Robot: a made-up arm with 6 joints. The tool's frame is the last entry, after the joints. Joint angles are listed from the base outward. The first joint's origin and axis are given. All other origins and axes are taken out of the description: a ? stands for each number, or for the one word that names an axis. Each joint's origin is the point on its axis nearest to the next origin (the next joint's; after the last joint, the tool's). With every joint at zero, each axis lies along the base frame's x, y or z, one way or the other. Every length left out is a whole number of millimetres.
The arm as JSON. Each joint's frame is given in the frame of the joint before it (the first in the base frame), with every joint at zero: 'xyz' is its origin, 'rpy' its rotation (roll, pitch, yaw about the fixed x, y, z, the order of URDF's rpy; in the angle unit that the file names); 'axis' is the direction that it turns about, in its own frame. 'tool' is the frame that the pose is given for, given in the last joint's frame.
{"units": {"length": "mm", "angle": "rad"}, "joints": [
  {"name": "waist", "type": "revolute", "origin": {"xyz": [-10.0, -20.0, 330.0], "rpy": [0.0, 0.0, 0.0]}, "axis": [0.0, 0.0, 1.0]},
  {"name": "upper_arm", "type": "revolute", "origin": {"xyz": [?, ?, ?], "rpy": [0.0, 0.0, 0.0]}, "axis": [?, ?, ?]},
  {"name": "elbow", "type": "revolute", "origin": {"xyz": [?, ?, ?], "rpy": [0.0, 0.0, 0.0]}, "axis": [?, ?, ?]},
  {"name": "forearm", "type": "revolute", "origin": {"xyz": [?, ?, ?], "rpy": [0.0, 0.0, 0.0]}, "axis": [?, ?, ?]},
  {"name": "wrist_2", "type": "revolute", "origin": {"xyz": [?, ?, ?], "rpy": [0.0, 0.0, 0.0]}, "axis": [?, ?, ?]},
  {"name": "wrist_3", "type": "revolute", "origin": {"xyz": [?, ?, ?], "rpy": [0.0, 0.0, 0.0]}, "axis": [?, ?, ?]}
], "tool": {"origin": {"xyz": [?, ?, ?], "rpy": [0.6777, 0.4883, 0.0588]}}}
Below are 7 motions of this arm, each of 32 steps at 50 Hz.
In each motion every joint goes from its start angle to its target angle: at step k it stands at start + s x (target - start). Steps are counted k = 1, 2, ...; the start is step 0. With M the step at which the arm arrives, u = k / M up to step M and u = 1 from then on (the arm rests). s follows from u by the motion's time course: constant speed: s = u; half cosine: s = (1 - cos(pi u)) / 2; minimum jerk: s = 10 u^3 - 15 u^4 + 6 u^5.
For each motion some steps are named. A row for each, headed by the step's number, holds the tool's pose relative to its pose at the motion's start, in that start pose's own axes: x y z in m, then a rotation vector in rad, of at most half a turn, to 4 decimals.
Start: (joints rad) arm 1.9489 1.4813 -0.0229 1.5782 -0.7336 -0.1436
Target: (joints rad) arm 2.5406 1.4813 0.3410 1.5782 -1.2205 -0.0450
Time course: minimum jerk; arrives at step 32
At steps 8, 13, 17, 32:
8: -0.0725 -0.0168 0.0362 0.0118 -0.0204 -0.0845
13: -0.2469 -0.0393 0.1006 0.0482 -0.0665 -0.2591
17: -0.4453 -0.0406 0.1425 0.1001 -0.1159 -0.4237
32: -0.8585 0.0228 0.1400 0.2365 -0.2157 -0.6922

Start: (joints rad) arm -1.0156 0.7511 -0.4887 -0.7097 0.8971 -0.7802
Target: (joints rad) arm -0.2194 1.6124 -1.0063 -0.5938 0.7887 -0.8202
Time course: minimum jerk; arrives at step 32
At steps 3, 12, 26, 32:
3: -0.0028 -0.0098 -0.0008 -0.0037 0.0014 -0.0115
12: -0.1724 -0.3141 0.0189 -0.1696 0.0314 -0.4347
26: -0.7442 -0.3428 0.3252 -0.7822 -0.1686 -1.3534
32: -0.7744 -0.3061 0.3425 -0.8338 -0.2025 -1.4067

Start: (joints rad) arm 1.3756 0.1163 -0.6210 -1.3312 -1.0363 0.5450
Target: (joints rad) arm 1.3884 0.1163 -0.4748 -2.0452 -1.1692 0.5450
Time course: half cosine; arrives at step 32
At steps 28, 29, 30, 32:
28: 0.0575 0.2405 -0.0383 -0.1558 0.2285 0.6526
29: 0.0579 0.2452 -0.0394 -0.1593 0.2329 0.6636
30: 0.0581 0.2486 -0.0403 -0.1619 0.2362 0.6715
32: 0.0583 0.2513 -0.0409 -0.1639 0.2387 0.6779

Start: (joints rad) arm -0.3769 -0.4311 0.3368 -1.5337 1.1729 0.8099
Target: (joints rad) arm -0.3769 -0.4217 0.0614 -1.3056 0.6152 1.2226
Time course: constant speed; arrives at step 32
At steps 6, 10, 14, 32:
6: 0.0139 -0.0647 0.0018 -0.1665 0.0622 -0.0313
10: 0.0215 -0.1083 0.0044 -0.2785 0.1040 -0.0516
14: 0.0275 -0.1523 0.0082 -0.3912 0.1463 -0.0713
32: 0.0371 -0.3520 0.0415 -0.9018 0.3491 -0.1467

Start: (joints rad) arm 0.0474 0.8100 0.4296 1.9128 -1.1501 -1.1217
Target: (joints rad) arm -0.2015 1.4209 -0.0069 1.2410 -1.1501 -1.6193
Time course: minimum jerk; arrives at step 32
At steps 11, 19, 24, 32:
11: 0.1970 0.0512 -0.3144 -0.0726 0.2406 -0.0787
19: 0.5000 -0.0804 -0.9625 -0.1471 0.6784 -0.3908
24: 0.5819 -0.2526 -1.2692 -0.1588 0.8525 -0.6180
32: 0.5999 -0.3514 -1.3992 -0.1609 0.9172 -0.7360

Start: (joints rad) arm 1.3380 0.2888 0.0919 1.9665 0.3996 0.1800
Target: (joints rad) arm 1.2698 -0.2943 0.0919 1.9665 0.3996 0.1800
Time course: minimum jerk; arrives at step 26
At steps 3, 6, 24, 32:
3: -0.0064 -0.0104 -0.0008 0.0006 0.0002 -0.0075
6: -0.0433 -0.0675 -0.0054 0.0041 0.0012 -0.0493
24: -0.6939 -0.6216 -0.0530 0.0304 0.0146 -0.5836
32: -0.6974 -0.6232 -0.0531 0.0304 0.0147 -0.5860

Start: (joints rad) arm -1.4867 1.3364 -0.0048 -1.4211 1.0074 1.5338
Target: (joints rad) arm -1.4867 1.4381 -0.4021 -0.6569 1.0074 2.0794
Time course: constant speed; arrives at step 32
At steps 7, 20, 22, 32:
7: 0.0645 -0.0890 -0.0692 -0.2784 -0.1287 -0.0523
20: 0.1564 -0.2607 -0.1736 -0.7936 -0.3690 -0.1173
22: 0.1674 -0.2871 -0.1871 -0.8718 -0.4069 -0.1227
32: 0.2104 -0.4171 -0.2472 -1.2546 -0.6040 -0.1265

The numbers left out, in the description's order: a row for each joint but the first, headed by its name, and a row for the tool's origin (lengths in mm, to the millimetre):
upper_arm: xyz 20.0 -20.0 0.0, axis 0.0 1.0 0.0
elbow: xyz 0.0 0.0 790.0, axis 0.0 -1.0 0.0
forearm: xyz 1200.0 0.0 -20.0, axis -1.0 0.0 0.0
wrist_2: xyz 0.0 -240.0 30.0, axis 0.0 -1.0 0.0
wrist_3: xyz 40.0 0.0 -30.0, axis -1.0 0.0 0.0
tool: xyz 0.0 20.0 10.0

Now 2 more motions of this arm.
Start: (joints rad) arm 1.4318 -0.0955 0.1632 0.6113 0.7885 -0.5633
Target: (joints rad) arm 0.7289 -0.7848 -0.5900 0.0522 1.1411 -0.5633
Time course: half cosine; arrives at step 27
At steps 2, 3, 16, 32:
2: -0.0131 -0.0050 0.0039 0.0023 -0.0076 -0.0038
3: -0.0295 -0.0111 0.0085 0.0050 -0.0170 -0.0085
16: -0.6411 -0.0856 0.0416 0.0287 -0.4216 -0.1688
32: -0.9587 -0.0351 -0.0600 -0.0354 -0.6919 -0.2468

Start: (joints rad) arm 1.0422 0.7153 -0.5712 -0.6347 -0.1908 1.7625
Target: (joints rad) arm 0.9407 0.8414 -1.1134 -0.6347 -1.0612 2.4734
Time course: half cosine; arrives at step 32
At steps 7, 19, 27, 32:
7: 0.0244 0.0395 -0.0807 -0.1281 0.0808 0.0858
19: 0.0347 0.2108 -0.4570 -0.6508 0.2999 0.6365
27: -0.0248 0.2899 -0.6505 -0.8454 0.2982 1.0299
32: -0.0413 0.3039 -0.6869 -0.8724 0.2869 1.1136

